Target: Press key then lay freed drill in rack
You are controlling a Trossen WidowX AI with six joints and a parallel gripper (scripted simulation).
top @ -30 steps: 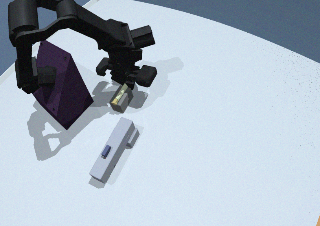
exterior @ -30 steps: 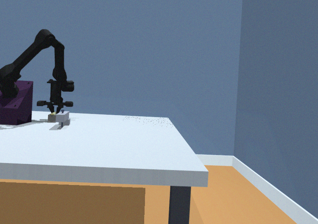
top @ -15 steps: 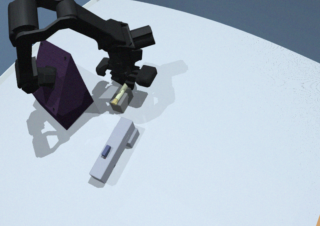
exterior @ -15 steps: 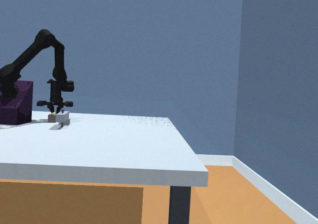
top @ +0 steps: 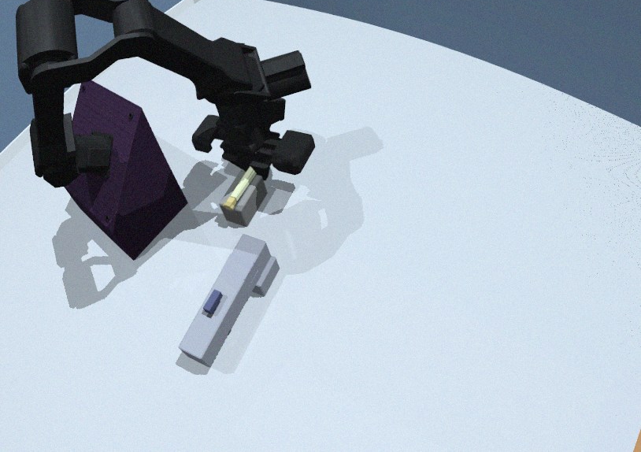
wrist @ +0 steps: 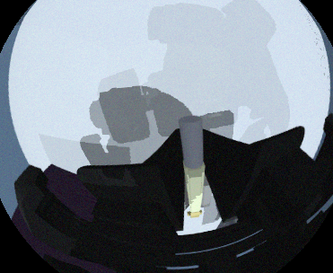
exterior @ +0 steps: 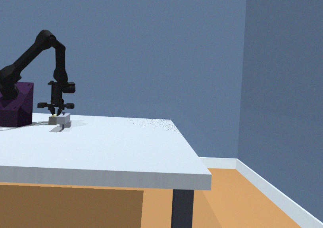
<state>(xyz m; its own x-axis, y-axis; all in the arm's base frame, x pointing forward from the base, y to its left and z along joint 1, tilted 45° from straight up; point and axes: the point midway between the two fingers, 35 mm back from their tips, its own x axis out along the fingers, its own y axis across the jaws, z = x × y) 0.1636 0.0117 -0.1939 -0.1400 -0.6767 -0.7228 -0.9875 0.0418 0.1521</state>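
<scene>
The drill is 40 mm to the right of my gripper tip and 30 mm above it. The rest, counted from my gripper tip: grey rack: 50 mm to the right, 10 mm above; then blue key: 240 mm to the right, 90 mm ahead, 40 mm above; then long housing: 210 mm to the right, 90 mm ahead, 30 mm above.
</scene>
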